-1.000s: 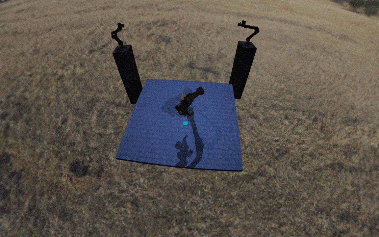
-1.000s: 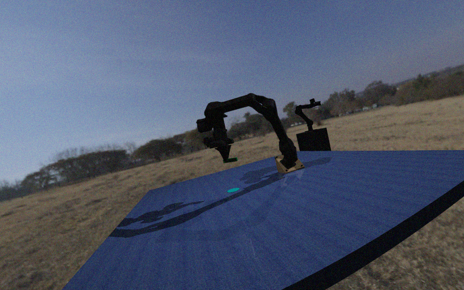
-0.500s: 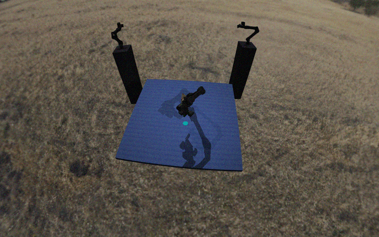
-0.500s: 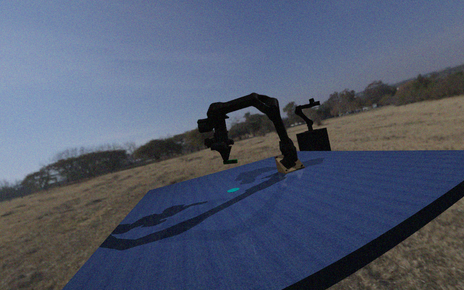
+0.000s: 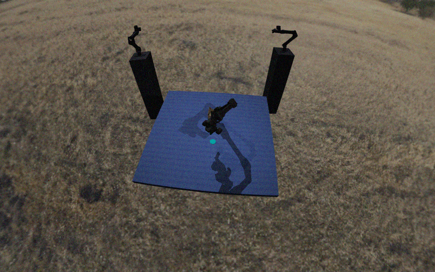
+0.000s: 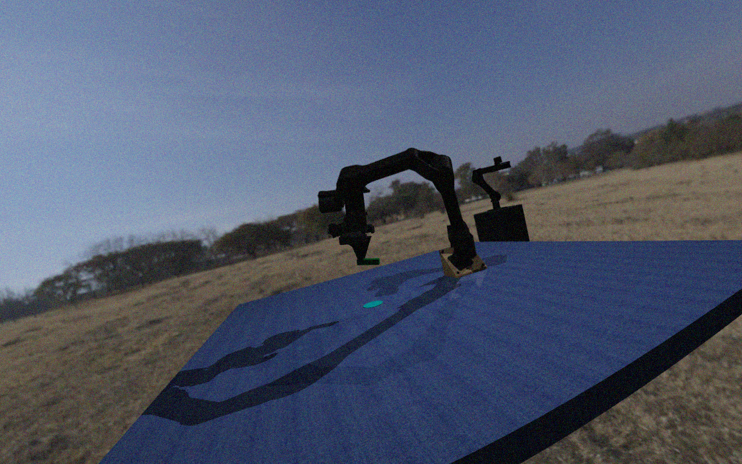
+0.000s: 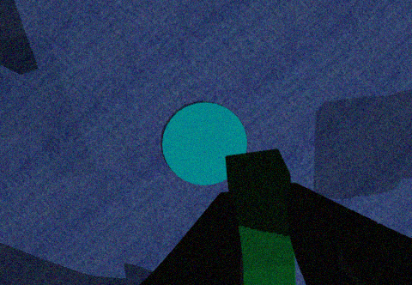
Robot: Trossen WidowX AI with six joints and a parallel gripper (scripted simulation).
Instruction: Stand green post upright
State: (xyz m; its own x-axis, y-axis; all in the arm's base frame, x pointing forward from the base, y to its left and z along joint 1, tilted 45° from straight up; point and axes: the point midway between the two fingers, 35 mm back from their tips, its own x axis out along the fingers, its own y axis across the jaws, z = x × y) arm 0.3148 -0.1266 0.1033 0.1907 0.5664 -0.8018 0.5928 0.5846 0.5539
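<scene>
Right now my gripper tip is 13 cm above the cyan circle and 1 cm to the right of it. The rest, counted from my gripper tip: green post (2 cm behind, 1 cm to the left).
</scene>
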